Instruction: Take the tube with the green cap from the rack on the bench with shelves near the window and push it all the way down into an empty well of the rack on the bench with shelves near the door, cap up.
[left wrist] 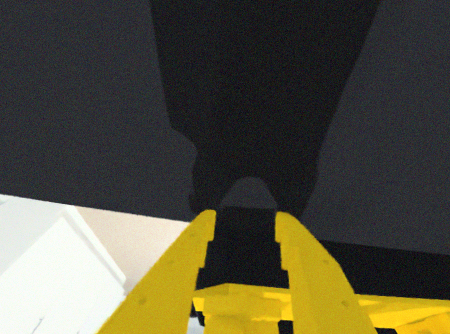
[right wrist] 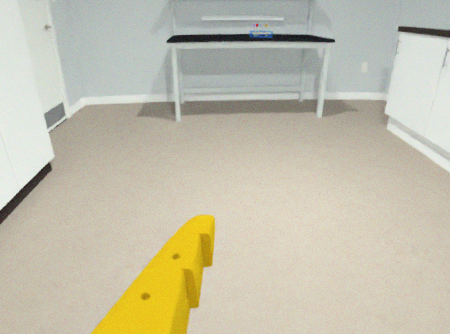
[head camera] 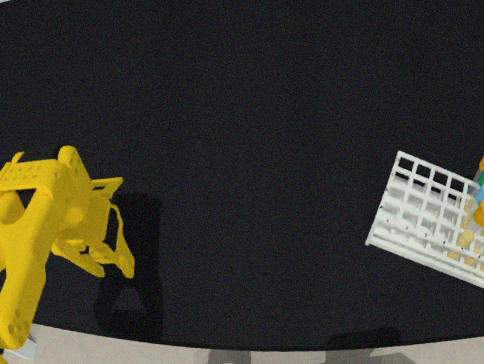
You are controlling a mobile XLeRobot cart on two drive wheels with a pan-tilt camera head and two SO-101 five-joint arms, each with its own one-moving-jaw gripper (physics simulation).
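Frame: origin at the left arm's base, x ahead, y left, z up, level; centimetres.
Seen in the pictures: left hand, tool point: (left wrist: 214, 221) (head camera: 103, 273); right hand, tool point: (right wrist: 213, 234); left arm's base, link origin: (left wrist: 225, 304).
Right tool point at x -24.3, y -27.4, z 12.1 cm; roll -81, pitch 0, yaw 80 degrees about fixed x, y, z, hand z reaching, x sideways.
Pixels of each thing's top centre, then the offset from my right tool point to it. "pt": a spot on its surface instead. Level surfaces: height alone.
- green cap, surface spot: (head camera: 481, 179) pt dy -8.8, dx +49.0, dz -2.6 cm
- white rack, top centre: (head camera: 469, 214) dy -9.2, dx +48.1, dz -7.7 cm
- black bench top, surface height: dz -13.4 cm
- far bench, surface height: dz -13.4 cm
The green cap (head camera: 481, 179) shows in part at the right edge of the head camera view, among blue and orange caps at the far right of the white rack (head camera: 384, 197). The tube below it is mostly hidden or cut off. The rack stands on a black bench top (head camera: 250, 100); its left columns are empty. My left gripper (head camera: 117, 275) (left wrist: 246, 213) is partly open and empty, over the bench near its front edge, well to the left of the rack in the picture. My right gripper (right wrist: 202, 227) is fully open, with one notched jaw showing. A small blue rack (right wrist: 261, 34) stands on a far bench (right wrist: 215, 38).
The left arm (head camera: 30, 240) reaches in from the left of the head camera view and casts a shadow on the bench top. A white object (left wrist: 50, 260) lies beyond the bench edge. White cabinets (right wrist: 20, 100) (right wrist: 422, 85) flank the floor, and a door (right wrist: 45, 55) stands at the left.
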